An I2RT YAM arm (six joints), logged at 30 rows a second.
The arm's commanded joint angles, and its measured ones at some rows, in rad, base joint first. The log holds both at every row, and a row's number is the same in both.
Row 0, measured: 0.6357 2.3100 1.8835 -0.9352 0.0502 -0.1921
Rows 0 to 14, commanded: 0.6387 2.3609 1.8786 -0.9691 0.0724 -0.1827; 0.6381 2.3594 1.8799 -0.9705 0.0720 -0.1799; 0.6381 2.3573 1.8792 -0.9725 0.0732 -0.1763; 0.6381 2.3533 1.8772 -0.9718 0.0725 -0.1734; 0.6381 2.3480 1.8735 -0.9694 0.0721 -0.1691; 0.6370 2.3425 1.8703 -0.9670 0.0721 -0.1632; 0.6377 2.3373 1.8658 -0.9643 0.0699 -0.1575; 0.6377 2.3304 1.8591 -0.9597 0.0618 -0.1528; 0.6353 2.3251 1.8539 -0.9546 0.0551 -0.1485; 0.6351 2.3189 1.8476 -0.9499 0.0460 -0.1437; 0.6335 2.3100 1.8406 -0.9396 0.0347 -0.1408; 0.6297 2.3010 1.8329 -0.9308 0.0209 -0.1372; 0.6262 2.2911 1.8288 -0.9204 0.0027 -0.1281; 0.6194 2.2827 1.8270 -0.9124 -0.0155 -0.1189; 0.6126 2.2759 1.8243 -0.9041 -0.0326 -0.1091
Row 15, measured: 0.6289 2.2967 1.8576 -0.9138 0.0189 -0.1326
